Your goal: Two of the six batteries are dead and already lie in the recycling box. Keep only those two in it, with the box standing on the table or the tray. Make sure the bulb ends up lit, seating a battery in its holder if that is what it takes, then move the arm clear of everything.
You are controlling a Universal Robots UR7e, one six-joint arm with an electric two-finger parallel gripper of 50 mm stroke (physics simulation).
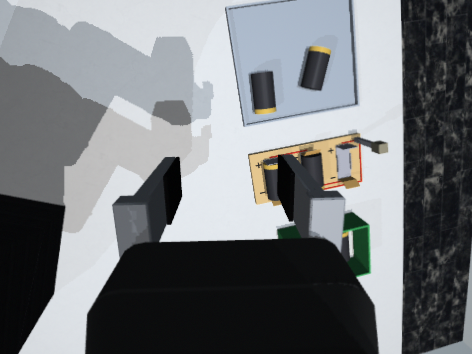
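Observation:
My gripper is open and empty, above the table left of the holder board. The tan holder board has three bays. A black battery with its yellow end towards the plus mark lies in the left bay, partly behind my right finger. Another battery lies in the middle bay, its lower end partly hidden. The right bay is empty. The green recycling box stands below the board, largely hidden by my gripper; part of a battery shows in it. I cannot make out a bulb or whether it is lit.
A blue-grey tray lies beyond the board, holding two loose batteries. A grey stalk with a square khaki block sticks out at the board's right end. A dark marbled strip runs along the right side.

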